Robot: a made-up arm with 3 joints. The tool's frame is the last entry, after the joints.
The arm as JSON. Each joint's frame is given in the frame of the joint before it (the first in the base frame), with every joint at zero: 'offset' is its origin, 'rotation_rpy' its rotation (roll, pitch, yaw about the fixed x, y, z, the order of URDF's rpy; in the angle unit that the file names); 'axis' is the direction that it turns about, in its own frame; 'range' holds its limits. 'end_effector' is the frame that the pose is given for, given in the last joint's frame.
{
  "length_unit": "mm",
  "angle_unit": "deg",
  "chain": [
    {
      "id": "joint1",
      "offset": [
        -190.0,
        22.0,
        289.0
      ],
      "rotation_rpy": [
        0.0,
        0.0,
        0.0
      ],
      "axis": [
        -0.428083,
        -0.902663,
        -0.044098
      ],
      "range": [
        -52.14,
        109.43
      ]
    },
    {
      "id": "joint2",
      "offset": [
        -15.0,
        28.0,
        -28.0
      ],
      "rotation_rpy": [
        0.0,
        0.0,
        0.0
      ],
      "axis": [
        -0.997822,
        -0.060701,
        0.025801
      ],
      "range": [
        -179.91,
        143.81
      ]
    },
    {
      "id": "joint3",
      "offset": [
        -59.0,
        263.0,
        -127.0
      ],
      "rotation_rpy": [
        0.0,
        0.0,
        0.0
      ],
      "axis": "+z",
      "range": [
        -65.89,
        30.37
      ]
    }
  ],
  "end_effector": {
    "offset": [
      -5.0,
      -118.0,
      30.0
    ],
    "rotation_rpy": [
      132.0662,
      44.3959,
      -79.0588
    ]
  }
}
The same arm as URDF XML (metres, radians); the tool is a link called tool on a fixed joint. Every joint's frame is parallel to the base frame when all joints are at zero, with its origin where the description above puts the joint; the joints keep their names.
<robot name="arm">
  <joint name="tool_fixed" type="fixed">
    <parent link="link3"/>
    <child link="tool"/>
    <origin xyz="-0.005 -0.118 0.03" rpy="2.305 0.7749 -1.3798"/>
  </joint>
  <joint name="joint3" type="revolute">
    <parent link="link2"/>
    <child link="link3"/>
    <origin xyz="-0.059 0.263 -0.127" rpy="0 0 0"/>
    <axis xyz="0 0 1"/>
    <limit lower="-1.15" upper="0.5301"/>
  </joint>
  <joint name="joint2" type="revolute">
    <parent link="link1"/>
    <child link="link2"/>
    <origin xyz="-0.015 0.028 -0.028" rpy="0 0 0"/>
    <axis xyz="-0.997822 -0.060701 0.025801"/>
    <limit lower="-3.14" upper="2.51"/>
  </joint>
  <joint name="joint1" type="revolute">
    <parent link="base_link"/>
    <child link="link1"/>
    <origin xyz="-0.19 0.022 0.289" rpy="0 0 0"/>
    <axis xyz="-0.428083 -0.902663 -0.044098"/>
    <limit lower="-0.91" upper="1.9099"/>
  </joint>
  <link name="base_link"/>
  <link name="link1"/>
  <link name="link2"/>
  <link name="link3"/>
  <link name="tool"/>
</robot>

